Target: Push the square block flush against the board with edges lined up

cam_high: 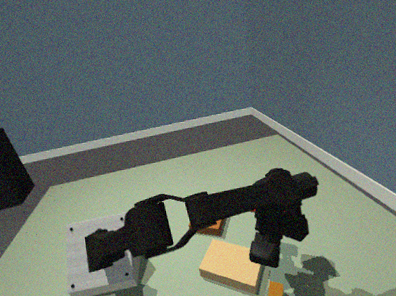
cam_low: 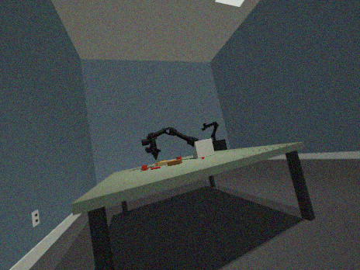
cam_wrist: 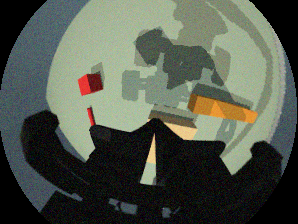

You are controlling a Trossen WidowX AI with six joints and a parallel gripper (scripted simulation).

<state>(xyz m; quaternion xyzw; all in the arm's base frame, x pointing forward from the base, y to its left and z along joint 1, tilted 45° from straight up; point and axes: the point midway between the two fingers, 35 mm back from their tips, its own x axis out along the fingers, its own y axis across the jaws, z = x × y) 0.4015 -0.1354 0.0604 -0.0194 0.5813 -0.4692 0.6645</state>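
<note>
The tan block is 90 mm behind my gripper tip, 40 mm below it and 30 mm to the left of it. From my gripper tip the other things lie so: thin red strip: 210 mm to the left, 60 mm ahead, 50 mm below; then orange board: 160 mm to the right, 80 mm behind, 50 mm below.
</note>
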